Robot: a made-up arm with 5 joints. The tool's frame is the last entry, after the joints.
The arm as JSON. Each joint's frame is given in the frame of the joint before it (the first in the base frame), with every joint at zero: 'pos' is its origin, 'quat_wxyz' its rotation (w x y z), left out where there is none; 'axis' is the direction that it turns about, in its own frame. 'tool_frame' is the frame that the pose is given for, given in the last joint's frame.
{
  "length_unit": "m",
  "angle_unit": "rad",
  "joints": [
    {
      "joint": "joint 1",
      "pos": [
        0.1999,
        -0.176,
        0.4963
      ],
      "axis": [
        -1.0,
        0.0,
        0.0
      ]
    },
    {
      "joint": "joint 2",
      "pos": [
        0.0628,
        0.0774,
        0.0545
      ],
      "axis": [
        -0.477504,
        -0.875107,
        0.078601
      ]
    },
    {
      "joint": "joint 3",
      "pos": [
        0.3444,
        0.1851,
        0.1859
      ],
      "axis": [
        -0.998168,
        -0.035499,
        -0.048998
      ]
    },
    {
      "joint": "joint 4",
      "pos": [
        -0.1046,
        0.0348,
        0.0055
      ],
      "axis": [
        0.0,
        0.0,
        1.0
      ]
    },
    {
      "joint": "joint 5",
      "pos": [
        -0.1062,
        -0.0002,
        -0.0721
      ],
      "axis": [
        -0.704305,
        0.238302,
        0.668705
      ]
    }
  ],
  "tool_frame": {
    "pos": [
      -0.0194,
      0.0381,
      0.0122
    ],
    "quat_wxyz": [
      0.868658,
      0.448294,
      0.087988,
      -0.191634
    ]
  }
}
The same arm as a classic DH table. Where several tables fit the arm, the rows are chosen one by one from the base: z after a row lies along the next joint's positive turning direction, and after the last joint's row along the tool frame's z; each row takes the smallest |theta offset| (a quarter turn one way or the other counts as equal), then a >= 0, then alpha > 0; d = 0 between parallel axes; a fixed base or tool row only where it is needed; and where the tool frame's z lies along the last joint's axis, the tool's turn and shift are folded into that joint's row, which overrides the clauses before.
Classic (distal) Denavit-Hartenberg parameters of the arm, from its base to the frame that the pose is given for. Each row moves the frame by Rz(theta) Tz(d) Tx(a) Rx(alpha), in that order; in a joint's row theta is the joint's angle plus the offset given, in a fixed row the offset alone. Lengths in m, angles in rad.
base (fixed): a 0.176; alpha 1.5708; d 0.4963; theta_offset -1.5708
joint 1: a -0.0612; alpha -1.073; d -0.2235; theta_offset -1.4812
joint 2: a -0.188; alpha 1.0428; d -0.2574; theta_offset 0.0602
joint 3: a -0.0385; alpha -1.6198; d -0.1678; theta_offset 1.4508
joint 4: a 0.0342; alpha 0.8383; d -0.1519; theta_offset -0.3618
joint 5: a -0.0092; alpha -1.3599; d 0.1727; theta_offset -0.9163
tool (fixed): a 0; alpha 0; d -0.0313; theta_offset 1.9185

